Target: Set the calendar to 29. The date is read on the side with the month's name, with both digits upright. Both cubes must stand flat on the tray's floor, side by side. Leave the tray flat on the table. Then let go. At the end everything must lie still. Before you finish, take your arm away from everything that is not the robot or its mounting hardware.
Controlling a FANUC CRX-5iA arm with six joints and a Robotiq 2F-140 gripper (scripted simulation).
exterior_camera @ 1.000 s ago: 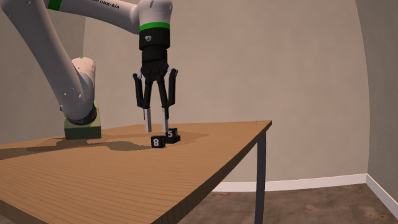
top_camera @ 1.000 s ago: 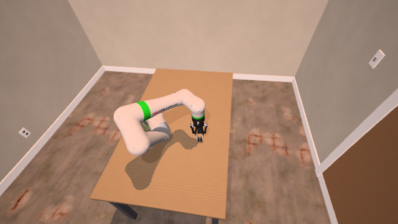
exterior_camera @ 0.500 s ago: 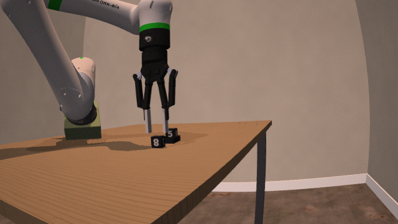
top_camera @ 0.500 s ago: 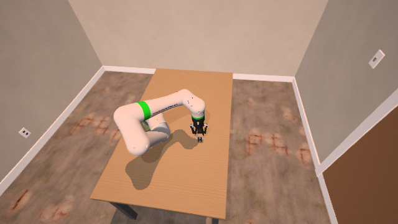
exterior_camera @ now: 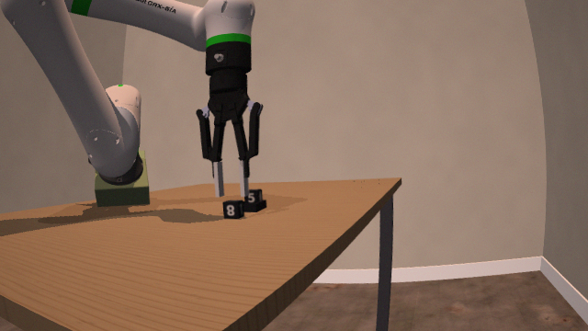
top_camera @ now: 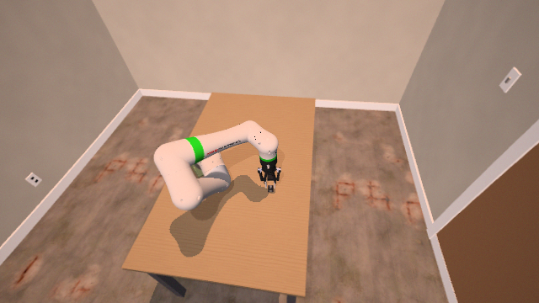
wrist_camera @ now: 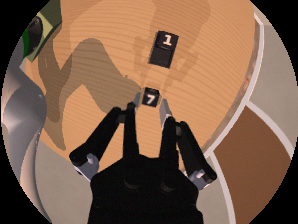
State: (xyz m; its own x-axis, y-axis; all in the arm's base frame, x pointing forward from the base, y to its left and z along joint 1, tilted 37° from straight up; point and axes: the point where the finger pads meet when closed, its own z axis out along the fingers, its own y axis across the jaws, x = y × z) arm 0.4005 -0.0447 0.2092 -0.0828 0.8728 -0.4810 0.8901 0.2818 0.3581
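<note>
Right now the black calendar tray is 10 mm behind my hand, 110 mm to the left of it and 60 mm below it.
</note>
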